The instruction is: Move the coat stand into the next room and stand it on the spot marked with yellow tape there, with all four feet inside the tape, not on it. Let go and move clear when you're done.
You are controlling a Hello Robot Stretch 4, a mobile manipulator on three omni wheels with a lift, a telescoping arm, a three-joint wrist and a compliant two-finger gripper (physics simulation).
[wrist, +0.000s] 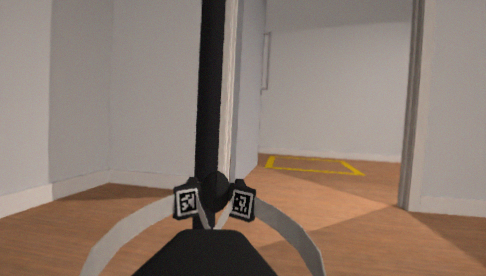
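The coat stand's black pole [210, 90] rises upright, leaning slightly in the wrist view, left of the doorway. Its feet and top do not show. My gripper [215, 192] is shut, its fingertips drawn together with their dark pads meeting. The pads cover a short part of the pole, which appears to stand just beyond them, and the pole shows again below and slightly left of them. No pole shows between the pads. The yellow tape outline [270, 162] lies on the floor beyond the doorway, to the right.
An opened door [248, 90] with a handle [267, 61] stands at the doorway's left, behind the white door frame [229, 100]. The right door jamb [414, 100] bounds the opening. Walls with pale skirting lie to the left, to the right and at the back of the far room.
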